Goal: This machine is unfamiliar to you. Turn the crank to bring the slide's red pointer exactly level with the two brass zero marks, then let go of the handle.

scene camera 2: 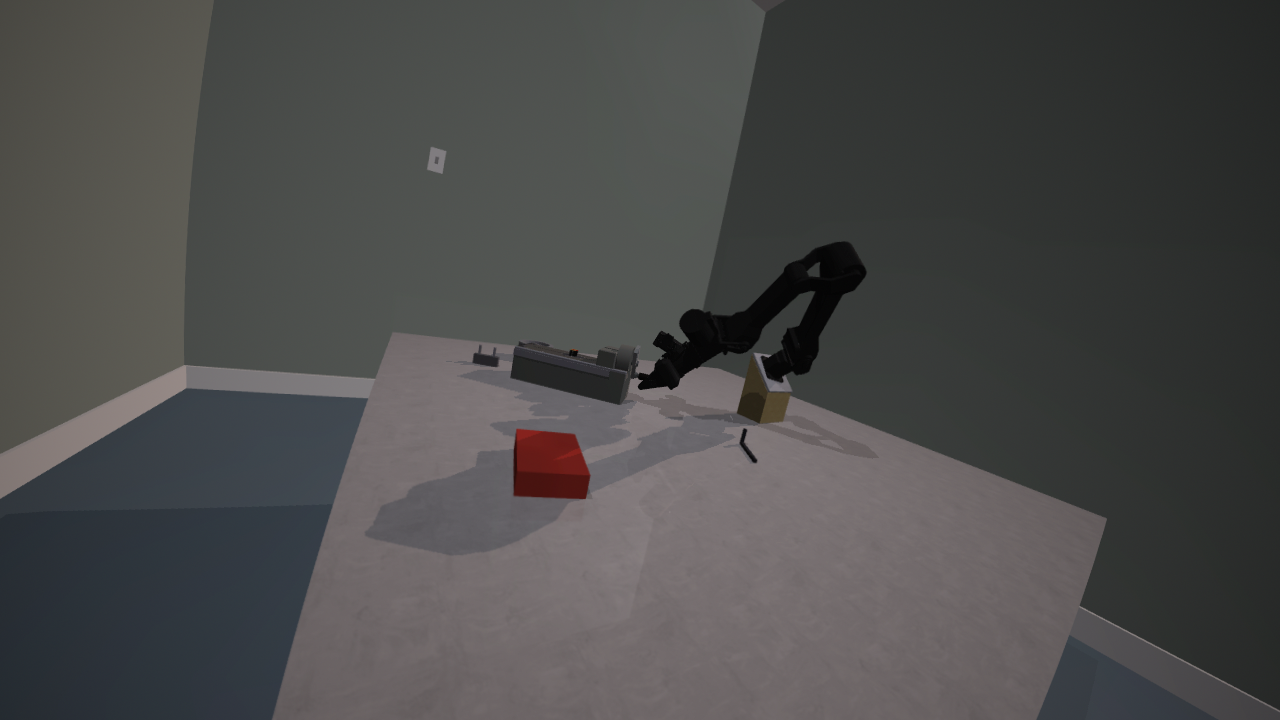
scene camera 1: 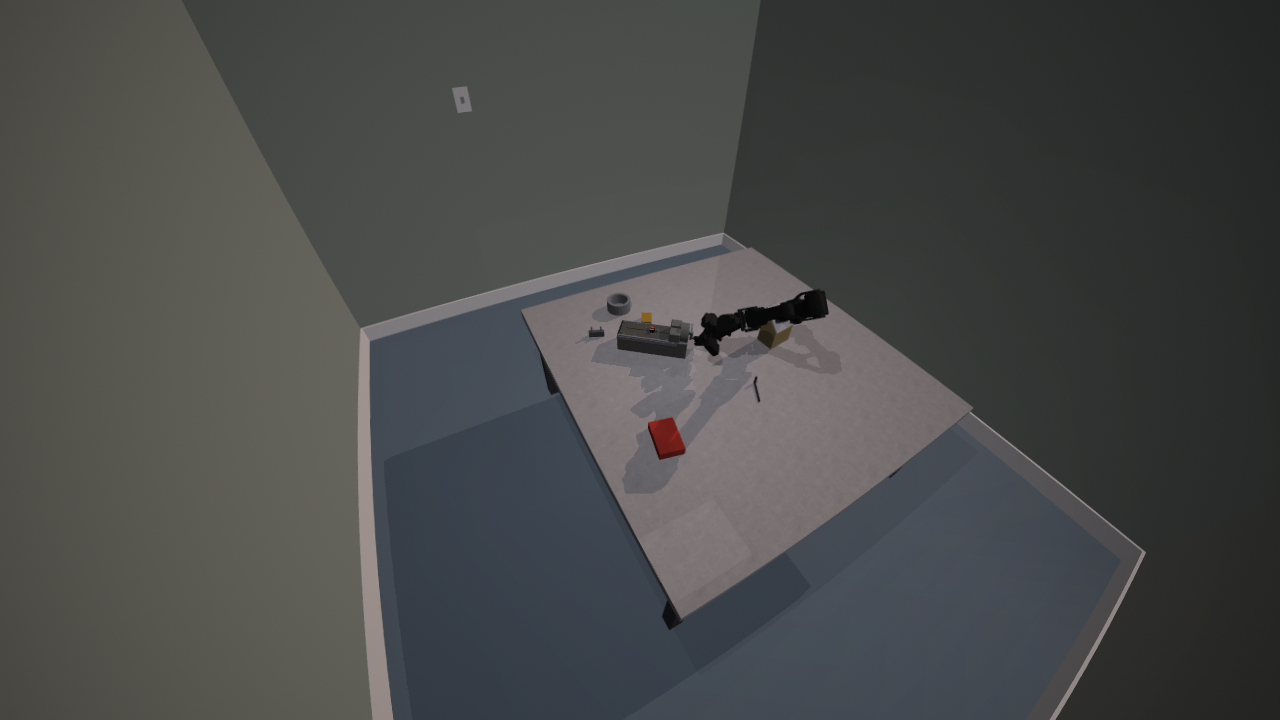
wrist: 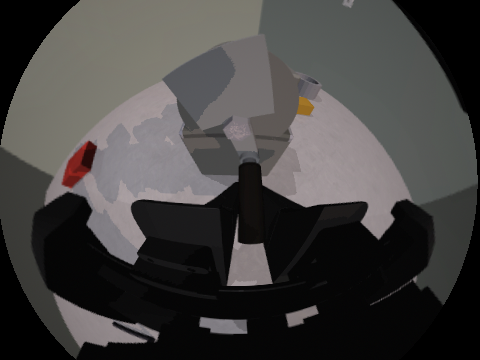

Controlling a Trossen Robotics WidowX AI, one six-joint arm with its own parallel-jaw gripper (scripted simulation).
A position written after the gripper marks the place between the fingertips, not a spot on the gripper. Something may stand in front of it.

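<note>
You can see the gripper [scene camera 2: 639, 387] there, and it's the same gripper [scene camera 1: 694, 343] that shows again as the gripper [wrist: 246, 187]. There's a dark crank handle [wrist: 250, 216] to be seen as well.
</note>
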